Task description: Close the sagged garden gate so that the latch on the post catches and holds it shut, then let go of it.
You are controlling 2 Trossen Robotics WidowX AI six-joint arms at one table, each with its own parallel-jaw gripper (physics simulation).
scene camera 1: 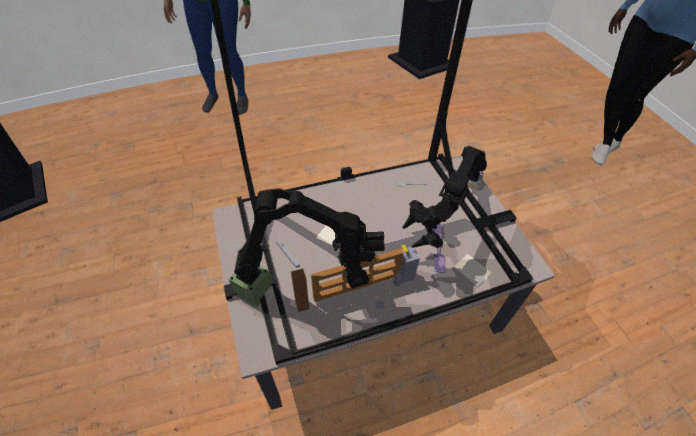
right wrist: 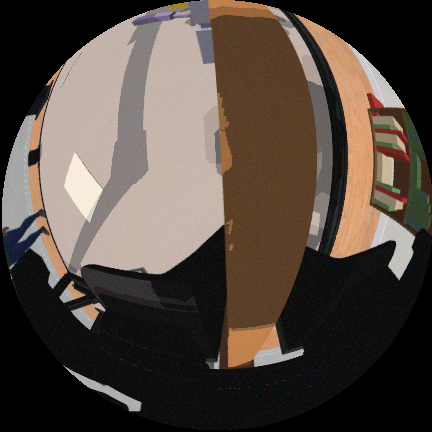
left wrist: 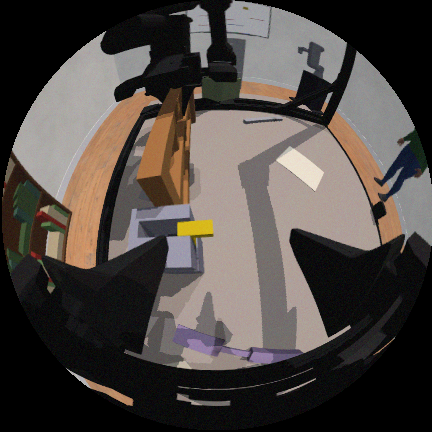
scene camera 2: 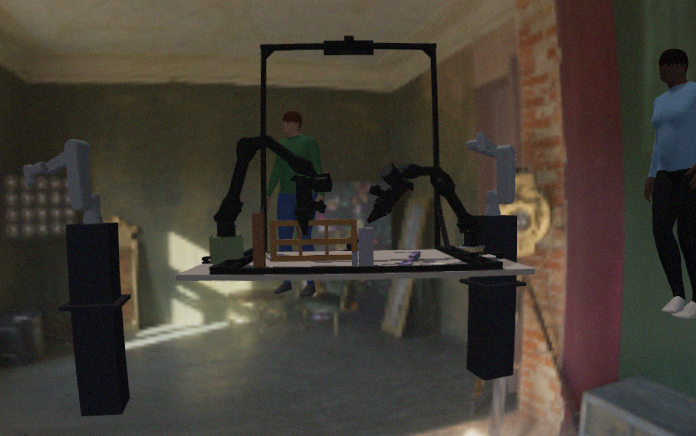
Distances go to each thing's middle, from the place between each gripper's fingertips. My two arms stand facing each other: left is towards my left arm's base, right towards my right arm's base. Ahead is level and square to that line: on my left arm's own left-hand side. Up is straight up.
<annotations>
The grey latch post [left wrist: 183,256] is 9 cm below my left hand, 5 cm ahead of it and 4 cm to the right of it. The rest, counted from my left hand: wooden gate [scene camera 2: 353,240]: 20 cm to the right, 6 cm below, 1 cm ahead.
The wooden gate lies 50 mm to the left of my right hand, 20 mm below it and 10 mm ahead of it. Round my right hand: grey latch post: 200 mm to the left, 50 mm below, 50 mm ahead.
</annotations>
